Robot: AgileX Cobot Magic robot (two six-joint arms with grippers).
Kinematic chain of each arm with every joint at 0, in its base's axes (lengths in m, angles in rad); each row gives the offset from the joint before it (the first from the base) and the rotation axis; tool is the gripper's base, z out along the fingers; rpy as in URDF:
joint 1: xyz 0 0 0.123 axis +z
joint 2: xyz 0 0 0 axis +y
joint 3: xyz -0.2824 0 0.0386 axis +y
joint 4: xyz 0.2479 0 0.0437 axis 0.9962 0 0.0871
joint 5: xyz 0 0 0 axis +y
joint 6: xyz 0.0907 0 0.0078 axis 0.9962 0 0.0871
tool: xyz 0 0 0 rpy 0 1.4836 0
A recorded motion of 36 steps. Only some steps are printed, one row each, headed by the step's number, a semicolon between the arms.
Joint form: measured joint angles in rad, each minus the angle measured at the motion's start. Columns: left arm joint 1, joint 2, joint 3, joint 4, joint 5, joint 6; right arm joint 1, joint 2, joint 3, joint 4, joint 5, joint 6.
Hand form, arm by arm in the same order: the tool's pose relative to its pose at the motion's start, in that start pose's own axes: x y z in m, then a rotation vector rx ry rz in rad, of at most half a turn. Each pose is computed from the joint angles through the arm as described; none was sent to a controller.
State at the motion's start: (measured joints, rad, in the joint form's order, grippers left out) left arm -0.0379 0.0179 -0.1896 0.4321 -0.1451 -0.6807; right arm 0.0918 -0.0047 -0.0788 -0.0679 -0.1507 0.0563
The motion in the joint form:
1: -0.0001 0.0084 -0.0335 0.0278 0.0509 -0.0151; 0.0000 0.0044 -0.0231 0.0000 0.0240 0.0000
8: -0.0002 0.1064 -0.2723 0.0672 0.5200 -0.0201; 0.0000 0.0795 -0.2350 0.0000 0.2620 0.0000
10: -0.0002 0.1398 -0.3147 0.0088 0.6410 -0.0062; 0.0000 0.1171 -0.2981 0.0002 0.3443 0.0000
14: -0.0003 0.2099 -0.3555 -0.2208 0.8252 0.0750; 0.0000 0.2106 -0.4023 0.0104 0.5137 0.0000
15: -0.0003 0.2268 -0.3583 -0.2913 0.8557 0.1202; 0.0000 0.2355 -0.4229 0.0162 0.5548 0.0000
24: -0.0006 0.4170 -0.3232 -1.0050 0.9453 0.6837; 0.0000 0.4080 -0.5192 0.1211 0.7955 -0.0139
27: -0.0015 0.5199 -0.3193 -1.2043 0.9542 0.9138; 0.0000 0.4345 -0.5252 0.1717 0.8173 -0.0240
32: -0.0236 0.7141 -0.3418 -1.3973 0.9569 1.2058; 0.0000 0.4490 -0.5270 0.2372 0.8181 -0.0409
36: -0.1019 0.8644 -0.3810 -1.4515 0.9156 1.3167; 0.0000 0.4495 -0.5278 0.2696 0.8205 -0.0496
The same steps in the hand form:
1: -0.0066 0.0002 0.0014 -0.0236 0.0171 0.0138; -0.0053 -0.0002 0.0008 0.0016 0.0053 -0.0002
8: -0.0446 0.0113 0.0089 -0.2996 0.2339 0.0384; -0.0494 -0.0022 0.0096 0.0165 0.1061 -0.0002
10: -0.0456 0.0137 0.0104 -0.3626 0.3265 -0.0104; -0.0598 -0.0029 0.0138 0.0214 0.1628 0.0005
14: -0.0328 0.0105 0.0146 -0.3978 0.5546 -0.1570; -0.0702 -0.0038 0.0254 0.0290 0.3212 0.0116
15: -0.0282 0.0080 0.0159 -0.3815 0.6137 -0.1811; -0.0708 -0.0038 0.0286 0.0298 0.3666 0.0175
24: 0.0118 -0.0256 0.0388 -0.0063 0.9748 -0.3684; -0.0621 0.0008 0.0501 0.0044 0.6838 0.1064
27: 0.0222 -0.0330 0.0536 0.1288 1.0322 -0.3826; -0.0591 0.0037 0.0537 -0.0142 0.7256 0.1462
32: 0.0405 -0.0380 0.0824 0.2798 1.1028 -0.3642; -0.0581 0.0074 0.0562 -0.0394 0.7375 0.1944
36: 0.0573 -0.0451 0.1049 0.3564 1.1606 -0.3378; -0.0585 0.0092 0.0562 -0.0526 0.7384 0.2177

